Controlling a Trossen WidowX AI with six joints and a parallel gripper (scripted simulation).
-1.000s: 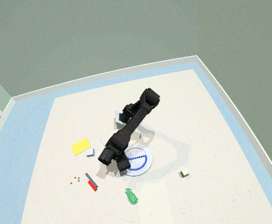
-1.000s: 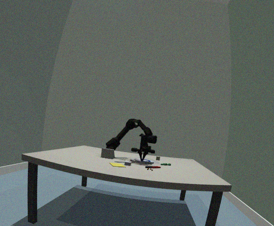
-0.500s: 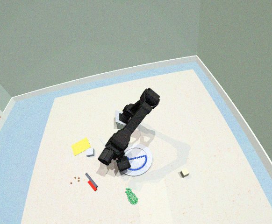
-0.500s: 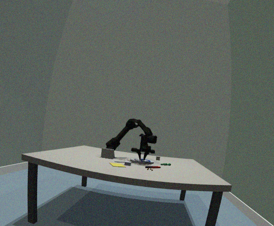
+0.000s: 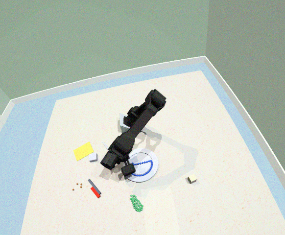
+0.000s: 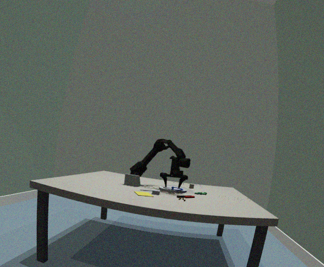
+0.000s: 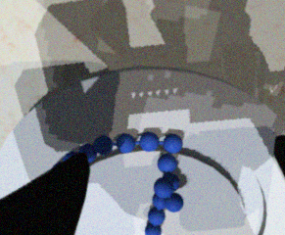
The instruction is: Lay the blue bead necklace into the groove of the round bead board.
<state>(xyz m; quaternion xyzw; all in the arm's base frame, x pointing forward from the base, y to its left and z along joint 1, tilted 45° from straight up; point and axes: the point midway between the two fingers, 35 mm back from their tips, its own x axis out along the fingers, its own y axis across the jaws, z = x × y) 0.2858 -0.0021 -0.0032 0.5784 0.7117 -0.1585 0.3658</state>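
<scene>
Now: the round bead board 7 cm to the left of my gripper tip and 1 cm below it. Round my gripper tip: white cube: 7 cm behind, 21 cm to the right, 1 cm below; then grey tool: 12 cm ahead, 18 cm to the right, 2 cm below; then stick: 13 cm behind, 13 cm to the right, 2 cm below.
</scene>
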